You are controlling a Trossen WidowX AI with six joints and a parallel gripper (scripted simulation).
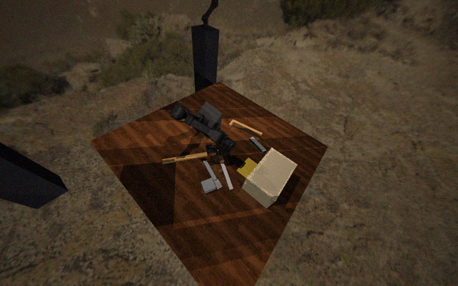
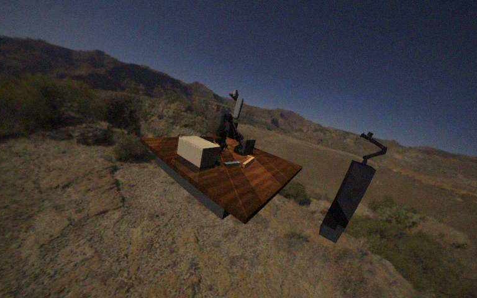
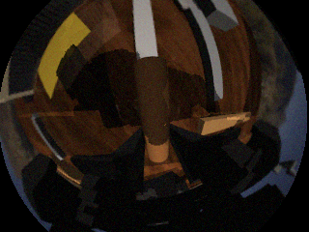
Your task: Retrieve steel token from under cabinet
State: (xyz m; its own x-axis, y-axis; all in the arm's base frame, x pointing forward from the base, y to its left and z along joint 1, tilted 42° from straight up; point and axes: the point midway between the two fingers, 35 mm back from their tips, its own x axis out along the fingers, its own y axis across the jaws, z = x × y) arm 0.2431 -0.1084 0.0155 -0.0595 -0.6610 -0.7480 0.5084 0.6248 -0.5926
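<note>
Now: gripper tip 160 mm to the left of the grey scraper and 100 mm short of it. From my gripper tip the other things lie so: wooden stick 190 mm to the right, 140 mm behind; then grey block 230 mm to the right, 120 mm ahead, 10 mm above; then grey bar 280 mm to the left, 160 mm ahead.
</note>
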